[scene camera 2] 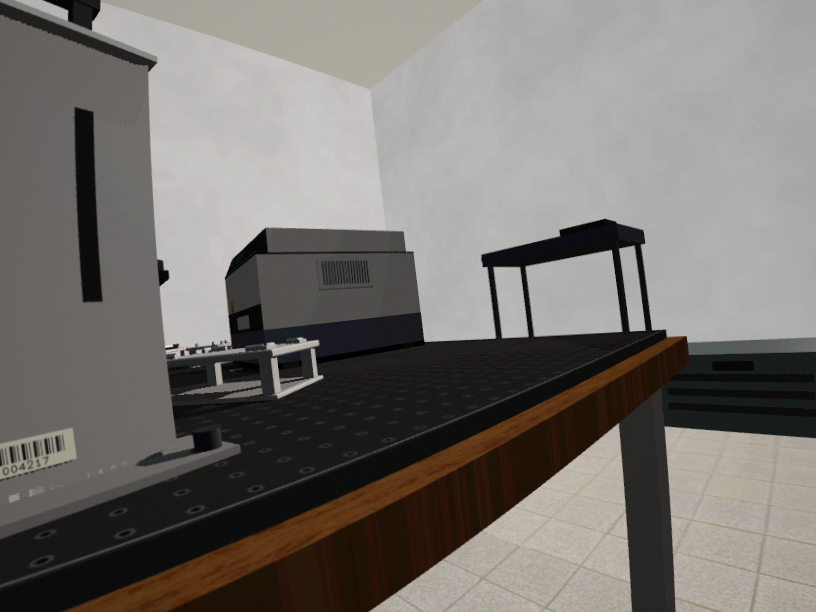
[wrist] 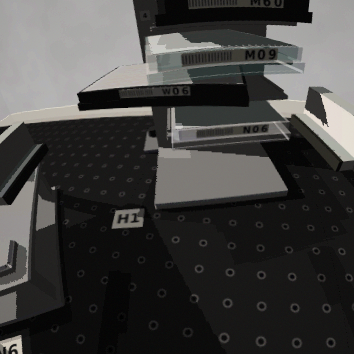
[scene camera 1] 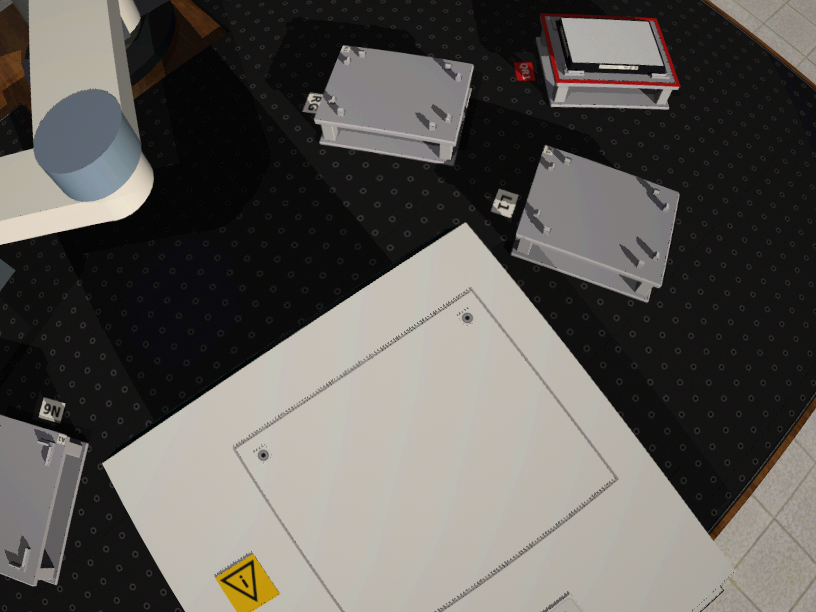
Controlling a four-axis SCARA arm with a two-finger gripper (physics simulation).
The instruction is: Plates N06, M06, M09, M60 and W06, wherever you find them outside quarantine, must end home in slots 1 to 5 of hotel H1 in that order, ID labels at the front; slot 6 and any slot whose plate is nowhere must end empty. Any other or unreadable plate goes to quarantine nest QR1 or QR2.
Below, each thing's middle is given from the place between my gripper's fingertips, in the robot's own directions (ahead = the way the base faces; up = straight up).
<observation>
My gripper is now 480 mm short of the white box top (scene camera 1: 199, 513), 360 mm to the right of it and 110 mm below it.
</observation>
